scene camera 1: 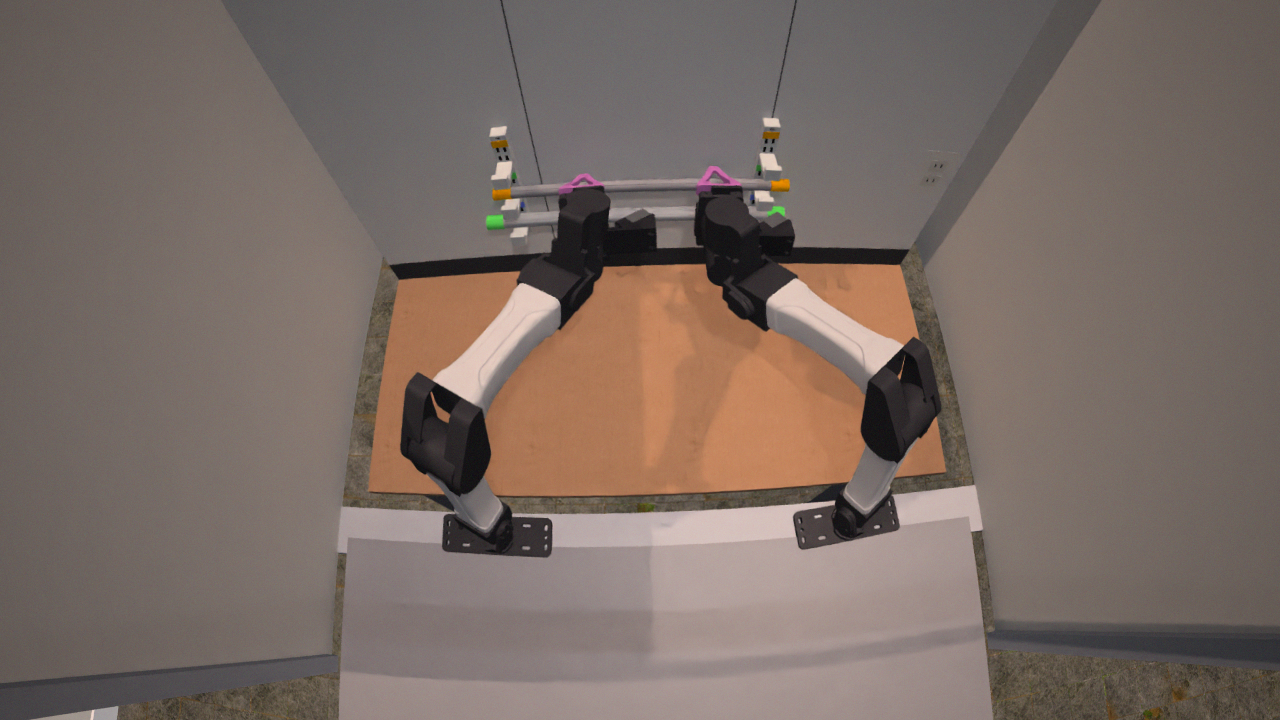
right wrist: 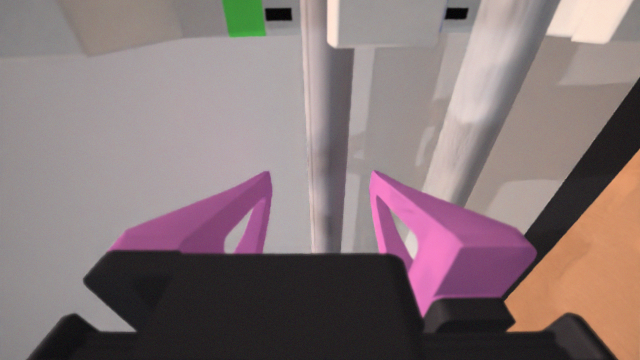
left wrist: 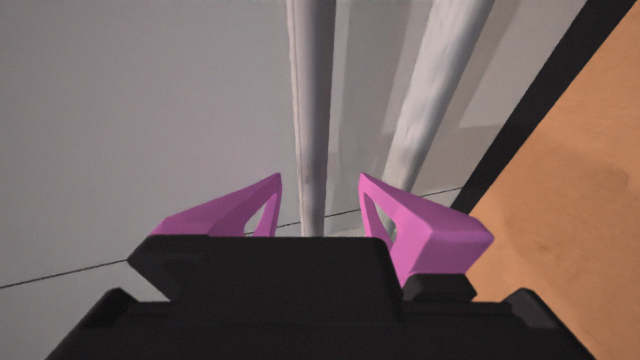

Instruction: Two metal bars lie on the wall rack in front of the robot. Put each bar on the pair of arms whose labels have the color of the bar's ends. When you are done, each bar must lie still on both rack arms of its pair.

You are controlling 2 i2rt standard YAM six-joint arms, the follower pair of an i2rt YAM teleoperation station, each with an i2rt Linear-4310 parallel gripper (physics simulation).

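Seen in the pictures: left gripper, between the fingertips: [left wrist: 320, 180]; right gripper, between the fingertips: [scene camera 1: 712, 180] [right wrist: 320, 180]; left arm's base, origin of its link: [scene camera 1: 496, 535]; right arm's base, origin of its link: [scene camera 1: 846, 522].
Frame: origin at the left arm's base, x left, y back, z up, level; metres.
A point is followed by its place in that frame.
The orange-ended bar [scene camera 1: 644, 185] @(y -0.505, x -0.268, z 0.302 m) [left wrist: 314, 125] @(y -0.501, x -0.218, z 0.296 m) [right wrist: 327, 125] @(y -0.505, x -0.417, z 0.297 m) lies level across the wall rack. The green-ended bar [scene camera 1: 675, 213] @(y -0.502, x -0.320, z 0.232 m) [left wrist: 425, 100] @(y -0.500, x -0.228, z 0.232 m) [right wrist: 480, 100] @(y -0.503, x -0.425, z 0.231 m) lies lower, roughly parallel. Which arms bear each bar is unclear. My left gripper [scene camera 1: 584, 177] @(y -0.511, x -0.173, z 0.288 m) [left wrist: 320, 180] @(y -0.511, x -0.173, z 0.288 m) is open around the orange-ended bar left of its middle; bare space shows on both sides of the bar. My right gripper [scene camera 1: 715, 171] @(y -0.520, x -0.378, z 0.297 m) [right wrist: 320, 180] @(y -0.520, x -0.378, z 0.297 m) is likewise open around that bar, right of its middle. Orange labels [scene camera 1: 499, 143] @(y -0.517, x -0.051, z 0.402 m) [scene camera 1: 770, 135] @(y -0.525, x -0.460, z 0.400 m) mark the topmost pair. A green label [right wrist: 245, 17] @(y -0.525, x -0.455, z 0.325 m) shows in the right wrist view.
White rack arms [scene camera 1: 503, 170] @(y -0.499, x -0.051, z 0.360 m) [scene camera 1: 768, 164] @(y -0.501, x -0.459, z 0.360 m) stick out near both bar ends, close to my grippers' outer sides. A black baseboard [scene camera 1: 662, 256] @(y -0.542, x -0.301, z 0.043 m) runs below the rack, above the brown mat [scene camera 1: 626, 402] @(y -0.248, x -0.230, z 0.012 m). Grey side walls [scene camera 1: 223, 358] @(y -0.167, x 0.328, z 0.401 m) [scene camera 1: 1092, 358] @(y -0.154, x -0.908, z 0.391 m) stand at both sides. Thin dark lines run up the wall.
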